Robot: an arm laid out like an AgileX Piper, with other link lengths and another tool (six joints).
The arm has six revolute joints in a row. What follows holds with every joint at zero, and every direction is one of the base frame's. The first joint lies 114.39 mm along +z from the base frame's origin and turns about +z. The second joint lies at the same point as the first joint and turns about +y. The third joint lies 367.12 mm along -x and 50.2 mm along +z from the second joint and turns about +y. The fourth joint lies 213.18 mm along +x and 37.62 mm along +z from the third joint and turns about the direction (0.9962, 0, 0.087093). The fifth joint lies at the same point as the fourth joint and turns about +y. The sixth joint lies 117.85 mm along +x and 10.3 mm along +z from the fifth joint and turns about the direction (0.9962, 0, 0.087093). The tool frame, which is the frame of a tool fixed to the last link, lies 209.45 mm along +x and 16 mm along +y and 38.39 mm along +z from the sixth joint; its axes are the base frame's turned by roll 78.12, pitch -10.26 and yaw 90.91 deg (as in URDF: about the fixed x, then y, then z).
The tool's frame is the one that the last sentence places.
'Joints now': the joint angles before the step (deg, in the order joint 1, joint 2, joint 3, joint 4, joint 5, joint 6). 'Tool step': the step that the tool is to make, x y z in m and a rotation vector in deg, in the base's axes. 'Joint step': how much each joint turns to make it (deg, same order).
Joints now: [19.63, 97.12, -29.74, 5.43, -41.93, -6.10]
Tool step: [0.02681, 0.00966, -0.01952, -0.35, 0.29, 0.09]
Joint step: [0.00, 6.13, -3.49, -0.23, -2.25, 0.06]
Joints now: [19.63, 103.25, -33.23, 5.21, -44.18, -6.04]
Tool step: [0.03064, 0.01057, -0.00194, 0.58, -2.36, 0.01]
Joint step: [0.00, 5.29, -4.42, -0.18, -3.30, 0.10]
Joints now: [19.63, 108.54, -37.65, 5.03, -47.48, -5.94]
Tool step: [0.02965, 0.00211, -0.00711, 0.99, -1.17, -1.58]
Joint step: [0.02, 4.79, -4.68, 1.68, -1.55, 0.00]
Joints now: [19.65, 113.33, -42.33, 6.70, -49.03, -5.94]
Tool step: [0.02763, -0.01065, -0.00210, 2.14, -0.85, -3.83]
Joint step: [-0.01, 3.40, -4.45, 4.14, -0.47, 0.08]
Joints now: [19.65, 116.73, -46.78, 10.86, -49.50, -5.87]
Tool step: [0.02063, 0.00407, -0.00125, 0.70, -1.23, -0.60]
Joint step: [0.00, 2.97, -4.19, 0.65, -0.18, 0.00]
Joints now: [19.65, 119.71, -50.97, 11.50, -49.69, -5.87]
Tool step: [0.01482, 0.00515, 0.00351, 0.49, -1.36, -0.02]
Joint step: [0.00, 1.88, -3.34, 0.02, 0.01, -0.01]
